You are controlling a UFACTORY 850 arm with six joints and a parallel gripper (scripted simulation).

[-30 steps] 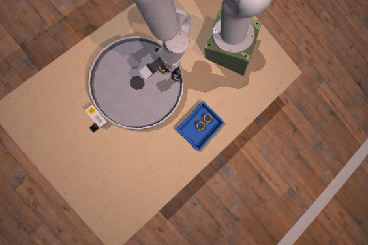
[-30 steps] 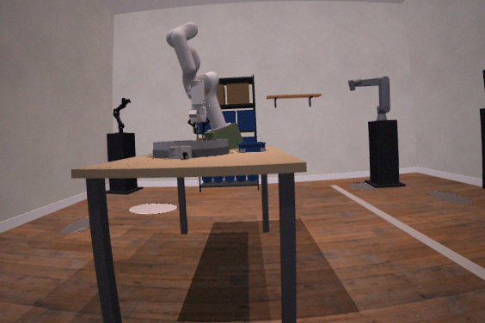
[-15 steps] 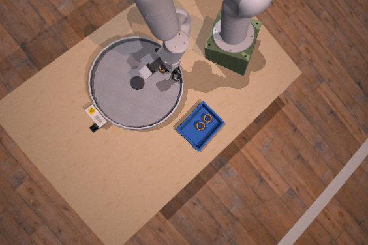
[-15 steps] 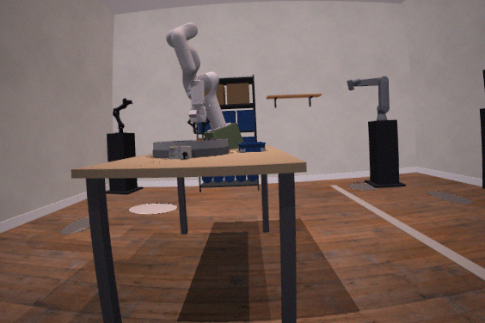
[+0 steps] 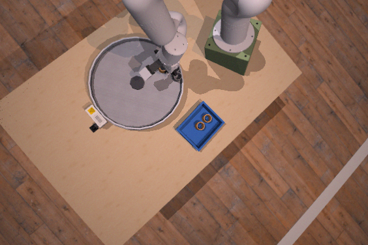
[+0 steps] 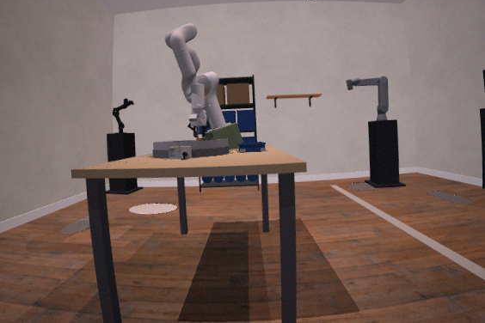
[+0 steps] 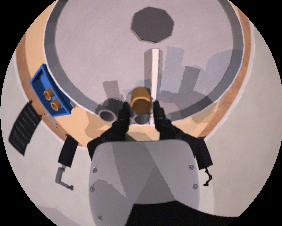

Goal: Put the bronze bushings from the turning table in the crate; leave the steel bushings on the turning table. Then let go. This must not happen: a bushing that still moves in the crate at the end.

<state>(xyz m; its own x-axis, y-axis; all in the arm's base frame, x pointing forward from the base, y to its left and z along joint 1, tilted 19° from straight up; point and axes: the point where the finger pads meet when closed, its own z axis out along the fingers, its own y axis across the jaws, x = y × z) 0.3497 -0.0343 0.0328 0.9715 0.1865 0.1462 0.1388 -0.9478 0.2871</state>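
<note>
The blue crate is 320 mm to the left of my hand, 90 mm below it and 10 mm behind it. Also, from my hand: round grey turning table: 130 mm ahead, 60 mm below.
</note>
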